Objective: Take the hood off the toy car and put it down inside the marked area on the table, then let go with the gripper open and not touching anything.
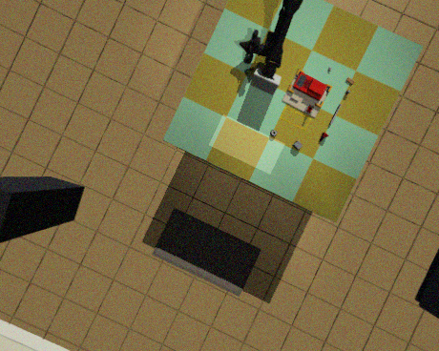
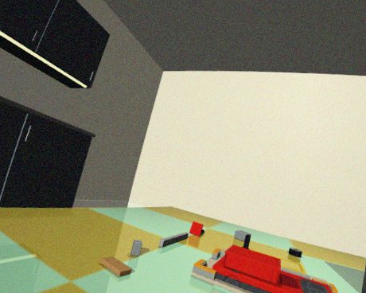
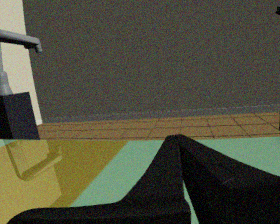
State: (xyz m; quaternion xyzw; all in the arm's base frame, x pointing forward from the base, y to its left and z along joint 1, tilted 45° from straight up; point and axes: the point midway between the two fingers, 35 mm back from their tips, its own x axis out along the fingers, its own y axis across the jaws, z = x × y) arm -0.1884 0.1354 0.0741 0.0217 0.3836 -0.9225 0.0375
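Right now my gripper tip is 570 mm short of the hood, 100 mm to the left of it and 40 mm above it. Also, from my gripper tip: grey bar: 750 mm ahead, 220 mm to the right, 70 mm below; brown plank: 780 mm ahead, 20 mm to the left, 80 mm below; black wheel: 390 mm ahead, 460 mm to the right, 70 mm below.
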